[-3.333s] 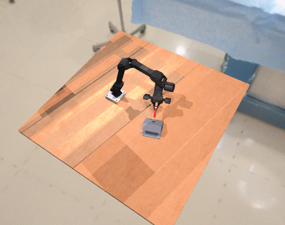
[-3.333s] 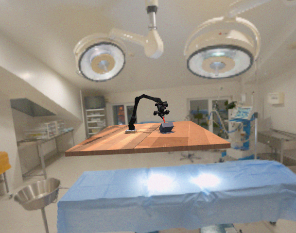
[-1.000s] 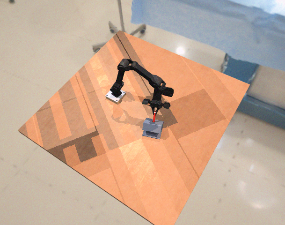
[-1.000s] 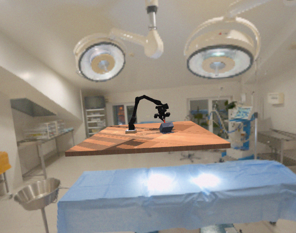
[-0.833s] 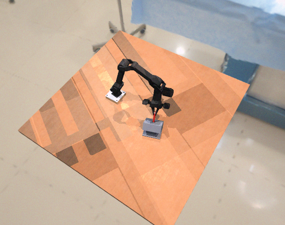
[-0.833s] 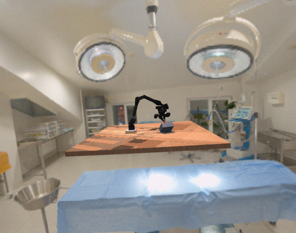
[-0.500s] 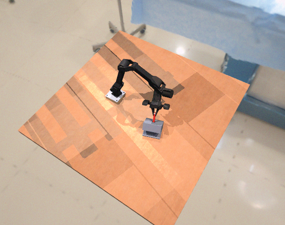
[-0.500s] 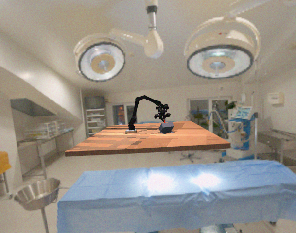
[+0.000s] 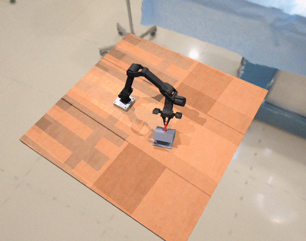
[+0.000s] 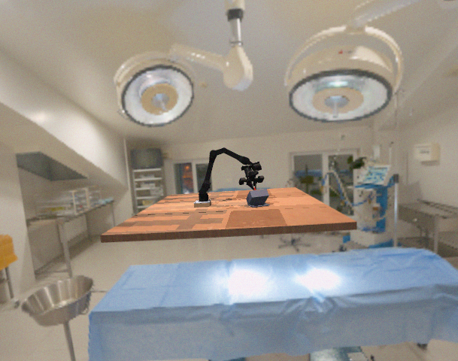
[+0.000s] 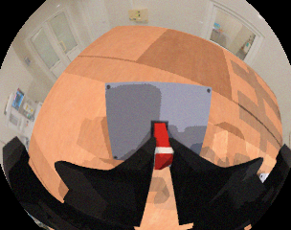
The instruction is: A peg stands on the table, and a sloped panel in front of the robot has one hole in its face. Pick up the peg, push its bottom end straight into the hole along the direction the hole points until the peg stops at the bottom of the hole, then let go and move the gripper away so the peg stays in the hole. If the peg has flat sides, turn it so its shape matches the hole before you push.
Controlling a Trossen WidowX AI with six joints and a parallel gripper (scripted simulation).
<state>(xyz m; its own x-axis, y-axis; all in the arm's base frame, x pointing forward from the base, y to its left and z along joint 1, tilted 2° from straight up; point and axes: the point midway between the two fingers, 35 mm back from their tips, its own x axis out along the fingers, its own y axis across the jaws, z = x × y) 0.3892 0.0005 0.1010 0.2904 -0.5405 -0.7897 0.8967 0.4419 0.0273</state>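
My gripper tip is 5 cm above the grey sloped panel, 3 cm to the left of it and 2 cm short of it. The rest, counted from my gripper tip: red peg (right at my gripper tip).
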